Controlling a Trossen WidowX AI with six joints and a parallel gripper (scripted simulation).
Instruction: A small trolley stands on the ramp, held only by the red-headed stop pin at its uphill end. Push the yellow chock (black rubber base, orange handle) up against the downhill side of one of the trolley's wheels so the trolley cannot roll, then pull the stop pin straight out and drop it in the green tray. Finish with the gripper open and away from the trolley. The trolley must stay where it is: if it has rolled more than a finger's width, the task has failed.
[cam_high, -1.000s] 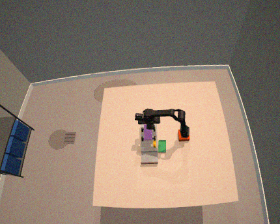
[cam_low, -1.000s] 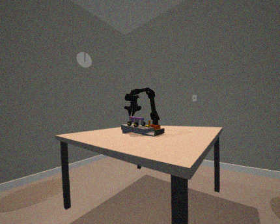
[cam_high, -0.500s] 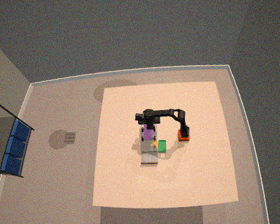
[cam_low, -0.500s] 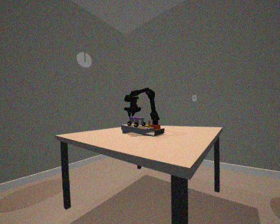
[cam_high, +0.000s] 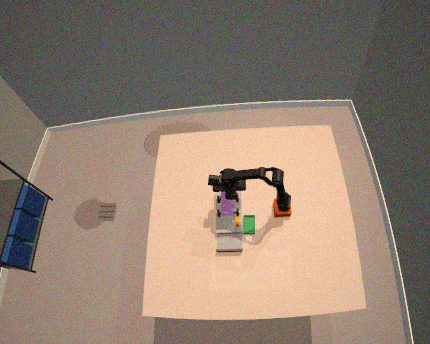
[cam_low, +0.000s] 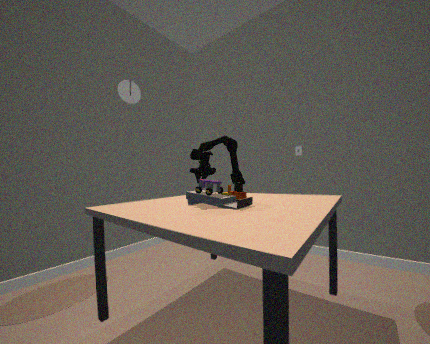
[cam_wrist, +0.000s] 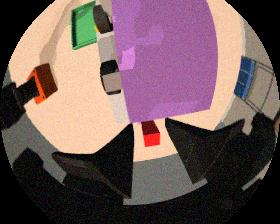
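Now: gripper tip 1 cm above the red-headed stop pin. From my gripper tip the other things lie so: grey ramp (10 cm to the left, 9 cm below, 1 cm ahead); then yellow chock (18 cm to the left, 6 cm behind, 5 cm below); then purple-topped trolley (10 cm to the left, 3 cm below, 1 cm ahead).
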